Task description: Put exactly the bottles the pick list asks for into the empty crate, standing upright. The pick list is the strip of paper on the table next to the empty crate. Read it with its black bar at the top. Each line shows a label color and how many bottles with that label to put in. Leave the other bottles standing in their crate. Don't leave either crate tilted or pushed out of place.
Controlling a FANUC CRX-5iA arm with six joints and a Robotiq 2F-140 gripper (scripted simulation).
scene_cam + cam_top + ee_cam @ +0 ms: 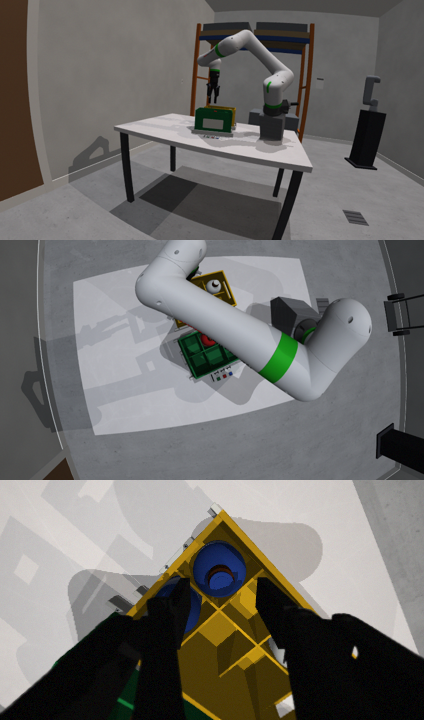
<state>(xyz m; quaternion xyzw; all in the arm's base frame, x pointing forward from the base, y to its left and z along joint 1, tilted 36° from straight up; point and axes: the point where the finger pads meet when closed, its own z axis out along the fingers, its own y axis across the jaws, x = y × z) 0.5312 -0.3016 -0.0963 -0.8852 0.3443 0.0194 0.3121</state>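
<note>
Right now my hand is 140 mm above the blue-label bottle. The rest, counted from my hand: yellow crate (90 mm behind, 30 mm to the left, 150 mm below); then red bottle (90 mm behind, 230 mm to the left, 140 mm below); then white bottle (170 mm behind, 20 mm to the right, 140 mm below).
</note>
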